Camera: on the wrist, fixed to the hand. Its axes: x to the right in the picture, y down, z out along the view.
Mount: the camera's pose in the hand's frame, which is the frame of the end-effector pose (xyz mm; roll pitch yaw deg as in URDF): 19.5 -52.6 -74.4 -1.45 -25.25 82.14
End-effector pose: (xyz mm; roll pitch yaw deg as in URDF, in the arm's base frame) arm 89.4 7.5 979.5 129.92 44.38 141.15
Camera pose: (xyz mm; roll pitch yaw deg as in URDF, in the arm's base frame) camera 17.5 -51.2 971.2 126.82 -12.06 73.86
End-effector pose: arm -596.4 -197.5 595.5 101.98 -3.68 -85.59
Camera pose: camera -511.3 -212.8 560.8 171.94 -52.58 -168.70
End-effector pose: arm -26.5 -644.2 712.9 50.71 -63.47 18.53
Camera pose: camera 48.5 -593.4 691.1 -87.53 -32.76 -177.85
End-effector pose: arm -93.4 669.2 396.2 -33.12 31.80 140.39
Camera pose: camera -38.5 733.7 357.4 26.32 10.23 -131.67
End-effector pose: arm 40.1 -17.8 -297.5 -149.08 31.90 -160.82
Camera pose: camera -18.6 -45.5 -230.7 132.27 50.08 78.06
